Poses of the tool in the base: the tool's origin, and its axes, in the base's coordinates. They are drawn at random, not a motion.
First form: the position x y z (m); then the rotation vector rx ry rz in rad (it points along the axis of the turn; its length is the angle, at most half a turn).
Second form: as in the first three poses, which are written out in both.
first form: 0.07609 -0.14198 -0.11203 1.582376 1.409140 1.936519
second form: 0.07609 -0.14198 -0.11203 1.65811 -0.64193 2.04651
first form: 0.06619 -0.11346 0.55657 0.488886 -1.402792 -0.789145
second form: 0.06619 -0.11346 0.55657 1.38843 -0.74405 -1.59425
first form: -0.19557 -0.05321 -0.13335 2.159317 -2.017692 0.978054
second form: -0.19557 -0.05321 -0.13335 -2.69177 -0.47167 -1.61286
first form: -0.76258 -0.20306 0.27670 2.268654 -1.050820 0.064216
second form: -0.76258 -0.20306 0.27670 2.56319 -0.29744 -0.77844
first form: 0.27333 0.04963 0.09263 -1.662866 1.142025 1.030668
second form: 0.27333 0.04963 0.09263 -2.58292 1.20852 -0.81259
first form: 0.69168 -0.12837 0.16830 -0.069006 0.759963 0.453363
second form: 0.69168 -0.12837 0.16830 0.13790 0.74596 0.53048
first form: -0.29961 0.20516 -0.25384 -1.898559 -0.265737 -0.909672
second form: -0.29961 0.20516 -0.25384 -1.91464 -0.76303 -0.27246
